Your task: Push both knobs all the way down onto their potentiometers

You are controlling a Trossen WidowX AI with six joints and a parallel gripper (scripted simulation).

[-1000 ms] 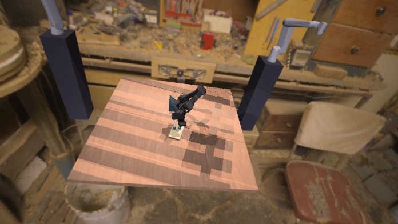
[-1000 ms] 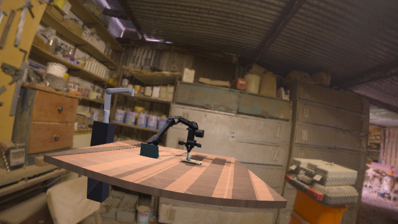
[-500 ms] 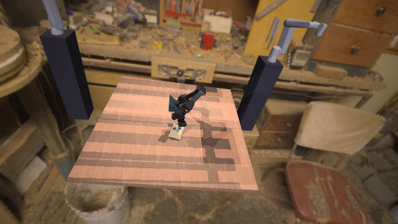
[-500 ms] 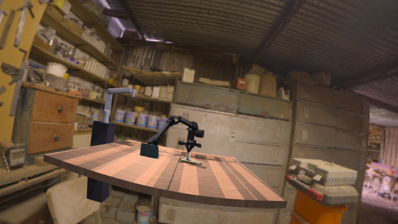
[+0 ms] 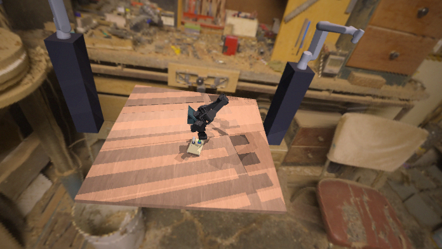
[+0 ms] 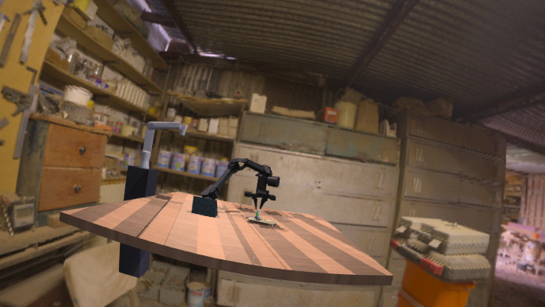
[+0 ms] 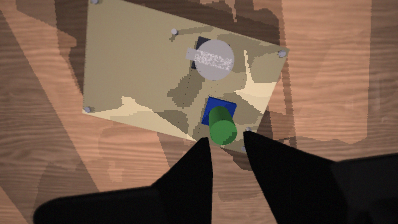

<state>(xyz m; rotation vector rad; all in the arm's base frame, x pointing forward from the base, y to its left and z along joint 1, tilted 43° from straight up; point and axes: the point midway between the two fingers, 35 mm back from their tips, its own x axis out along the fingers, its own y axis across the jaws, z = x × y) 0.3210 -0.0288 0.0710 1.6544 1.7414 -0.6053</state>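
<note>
The grey knob is 10 mm ahead of my gripper tip and 50 mm to the right of it. Round my gripper tip: potentiometer with knob 10 mm ahead, 50 mm to the right, 20 mm below; green knob 30 mm below.
</note>
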